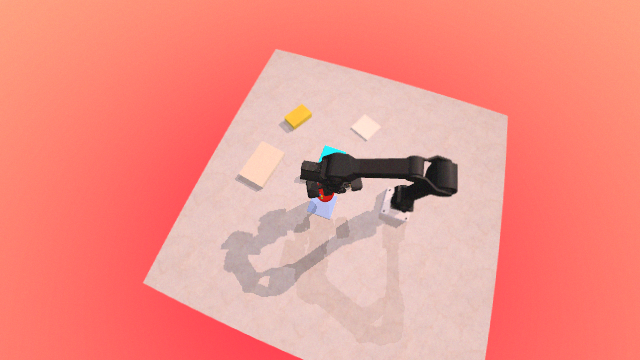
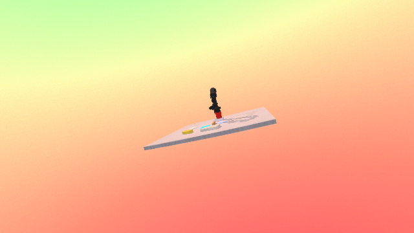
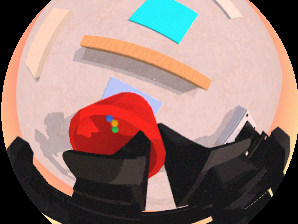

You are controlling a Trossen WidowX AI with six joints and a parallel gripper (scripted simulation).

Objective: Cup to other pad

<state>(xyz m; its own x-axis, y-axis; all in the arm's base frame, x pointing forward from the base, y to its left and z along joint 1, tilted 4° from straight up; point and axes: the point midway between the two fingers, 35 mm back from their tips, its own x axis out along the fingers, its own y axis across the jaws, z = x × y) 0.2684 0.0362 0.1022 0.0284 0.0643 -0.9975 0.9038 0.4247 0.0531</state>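
Now: gripper tip 170 mm to the left of the cyan pad, 100 mm above it and 40 mm short of it. Round my gripper tip: red cup: 30 mm ahead, 10 mm to the left; orange bar: 90 mm below, 70 mm to the right, 40 mm ahead; light blue pad: 100 mm below, 40 mm to the left, 30 mm ahead.
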